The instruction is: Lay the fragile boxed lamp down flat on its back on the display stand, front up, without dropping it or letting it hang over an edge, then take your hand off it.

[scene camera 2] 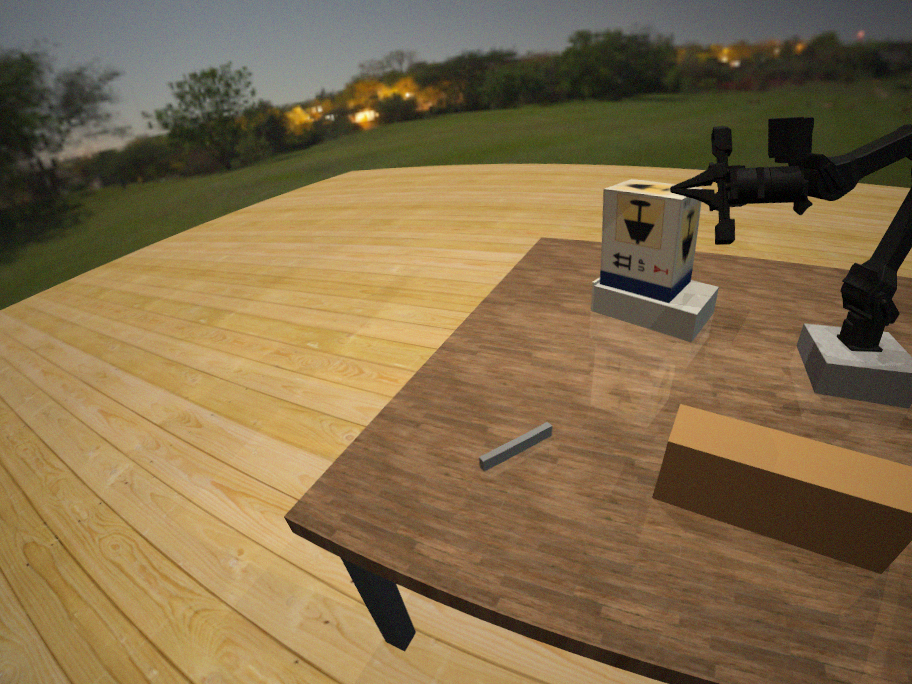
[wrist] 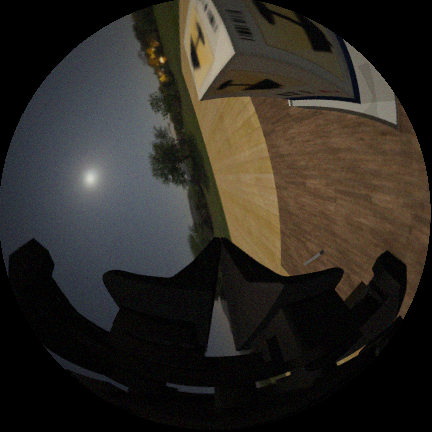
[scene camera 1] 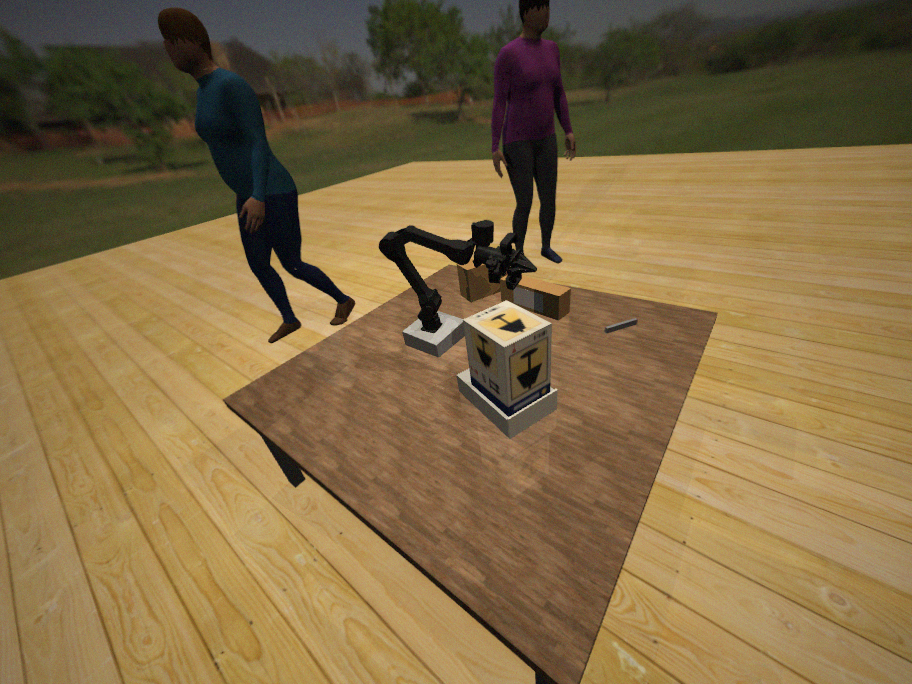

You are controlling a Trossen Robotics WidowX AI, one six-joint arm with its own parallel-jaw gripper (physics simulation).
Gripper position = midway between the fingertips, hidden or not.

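Scene:
Shut and holding nothing, the gripper [scene camera 2: 670,189] shares the scene with a small grey bar [scene camera 2: 544,431] that rests on the table.

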